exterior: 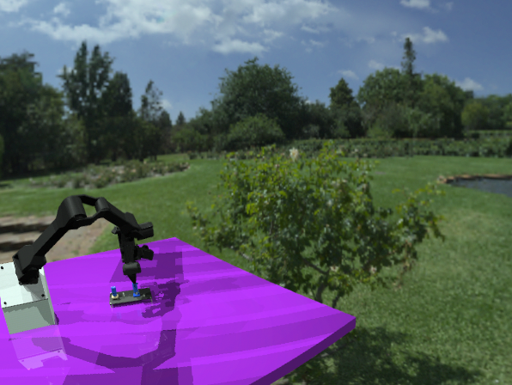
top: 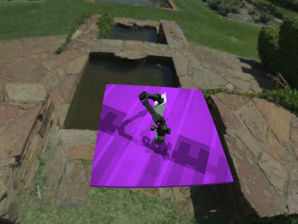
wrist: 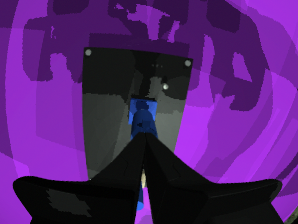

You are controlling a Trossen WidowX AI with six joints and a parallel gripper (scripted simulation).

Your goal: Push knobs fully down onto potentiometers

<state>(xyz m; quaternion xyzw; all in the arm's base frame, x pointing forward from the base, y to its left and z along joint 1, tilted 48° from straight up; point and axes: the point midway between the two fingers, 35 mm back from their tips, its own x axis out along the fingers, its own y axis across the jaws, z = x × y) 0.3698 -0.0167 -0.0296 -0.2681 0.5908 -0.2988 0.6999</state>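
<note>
My gripper tip is 8 cm past the blue knob, 2 cm above it and 1 cm to the right of it.
</note>
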